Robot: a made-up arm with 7 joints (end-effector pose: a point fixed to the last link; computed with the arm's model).
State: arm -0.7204 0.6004 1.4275 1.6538 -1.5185 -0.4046 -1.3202
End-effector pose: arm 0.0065 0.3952 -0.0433 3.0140 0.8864 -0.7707
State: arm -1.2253 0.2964 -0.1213 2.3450 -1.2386 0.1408 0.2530
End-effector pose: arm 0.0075 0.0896 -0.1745 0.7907 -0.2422 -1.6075
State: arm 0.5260 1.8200 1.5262 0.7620 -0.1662 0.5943 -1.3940
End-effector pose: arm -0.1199 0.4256 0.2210 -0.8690 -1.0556 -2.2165
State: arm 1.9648 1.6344 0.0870 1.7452 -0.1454 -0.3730 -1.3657
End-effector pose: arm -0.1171 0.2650 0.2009 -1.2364 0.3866 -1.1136
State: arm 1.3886 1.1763 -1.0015 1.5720 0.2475 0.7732 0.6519
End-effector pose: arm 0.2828 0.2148 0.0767 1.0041 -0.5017 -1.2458
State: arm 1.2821 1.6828 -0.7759 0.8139 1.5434 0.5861 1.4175
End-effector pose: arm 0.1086 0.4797 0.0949 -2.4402 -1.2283 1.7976
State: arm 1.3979 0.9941 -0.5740 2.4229 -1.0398 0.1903 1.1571
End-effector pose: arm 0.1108 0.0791 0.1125 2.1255 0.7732 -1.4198
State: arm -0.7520 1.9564 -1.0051 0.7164 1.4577 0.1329 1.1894
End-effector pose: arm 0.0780 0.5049 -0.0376 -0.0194 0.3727 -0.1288
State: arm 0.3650 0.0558 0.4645 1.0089 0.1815 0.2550 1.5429
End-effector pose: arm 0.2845 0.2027 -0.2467 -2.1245 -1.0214 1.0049
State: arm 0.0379 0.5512 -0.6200 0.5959 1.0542 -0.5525 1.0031
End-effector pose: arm 0.1219 0.2428 -0.3823 -0.9978 -1.0921 0.2990
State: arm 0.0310 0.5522 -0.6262 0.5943 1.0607 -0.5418 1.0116
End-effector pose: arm 0.1185 0.2429 -0.3835 -1.0022 -1.0713 0.2964
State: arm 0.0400 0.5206 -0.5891 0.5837 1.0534 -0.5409 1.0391
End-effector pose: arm 0.1231 0.2357 -0.3855 -1.0894 -1.0810 0.3781
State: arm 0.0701 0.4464 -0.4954 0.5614 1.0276 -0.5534 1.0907
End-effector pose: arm 0.1375 0.2189 -0.3879 -1.3043 -1.1150 0.5908
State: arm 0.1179 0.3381 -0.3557 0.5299 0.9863 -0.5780 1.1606
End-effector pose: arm 0.1582 0.1937 -0.3894 -1.6447 -1.1296 0.9350
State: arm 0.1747 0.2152 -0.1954 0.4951 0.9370 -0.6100 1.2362
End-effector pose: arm 0.1798 0.1633 -0.3887 -1.9901 -1.0875 1.2912
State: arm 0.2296 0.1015 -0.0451 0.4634 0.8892 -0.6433 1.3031
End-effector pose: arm 0.1979 0.1331 -0.3859 -2.2198 -1.0093 1.5361
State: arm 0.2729 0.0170 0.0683 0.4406 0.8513 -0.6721 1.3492
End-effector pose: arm 0.2107 0.1091 -0.3820 -2.3399 -0.9391 1.6717
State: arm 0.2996 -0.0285 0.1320 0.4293 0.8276 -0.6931 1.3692
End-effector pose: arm 0.2184 0.0957 -0.3786 -2.3960 -0.9017 1.7412
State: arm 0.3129 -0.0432 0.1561 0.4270 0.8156 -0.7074 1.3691
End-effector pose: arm 0.2227 0.0917 -0.3762 -2.4228 -0.8938 1.7793
